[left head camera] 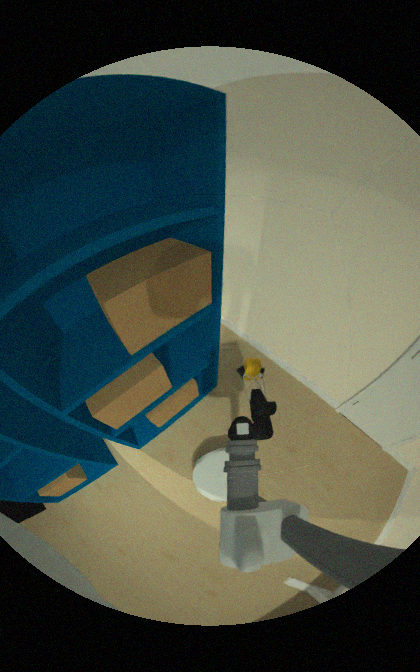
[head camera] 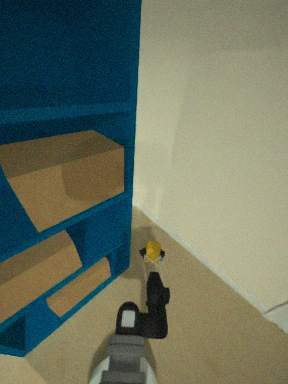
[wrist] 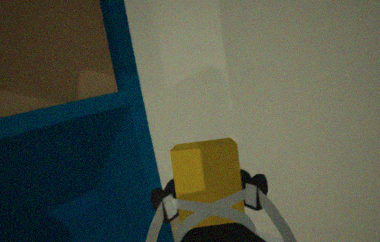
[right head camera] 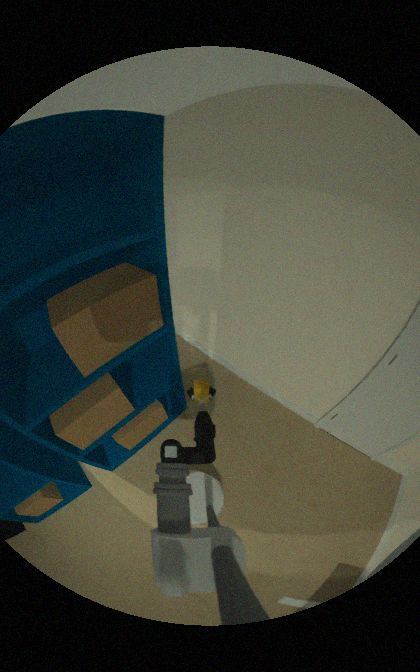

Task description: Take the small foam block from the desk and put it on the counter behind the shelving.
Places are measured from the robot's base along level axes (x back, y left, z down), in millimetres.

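Where they show: gripper, fingertip midpoint: (wrist: 208, 188).
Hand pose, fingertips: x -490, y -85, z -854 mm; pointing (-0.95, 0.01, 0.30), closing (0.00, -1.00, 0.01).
Observation:
After its pixels a point has its place.
The small foam block, yellow (head camera: 153, 248) @[z -915, x -458, y -84 mm] (left head camera: 252, 368) (right head camera: 201, 388) (wrist: 215, 167) @[z -897, x -451, y -95 mm], is held between the fingertips. My gripper (head camera: 152, 254) @[z -854, x -490, y -85 mm] (left head camera: 251, 371) (right head camera: 201, 392) (wrist: 208, 188) @[z -854, x -490, y -85 mm] is shut on it, one fingertip on each side. The block is in the air, close to the right edge of the blue shelving (head camera: 131, 150) @[z -1216, x -782, y 52 mm] (left head camera: 220, 280) (right head camera: 172, 320) (wrist: 137, 105) @[z -924, x -784, y 51 mm], with the pale wall beyond it. In the wrist view the block's lower part is partly covered by the grey finger strips. The desk and the counter do not show in these views.
Brown boxes (head camera: 95, 175) @[z -1136, x -663, y 200 mm] (left head camera: 160, 295) (right head camera: 110, 320) (wrist: 50, 45) @[z -1077, x -692, y 171 mm] sit on the shelves at the left. The pale wall (head camera: 220, 140) @[z -1193, x -1121, y -520 mm] (left head camera: 320, 225) (right head camera: 280, 250) (wrist: 300, 100) @[z -800, x -1139, y -502 mm] stands at the right. A white door (left head camera: 380, 400) (right head camera: 370, 410) is at the right. The white round base part (left head camera: 210, 475) (right head camera: 202, 500) is below the arm.

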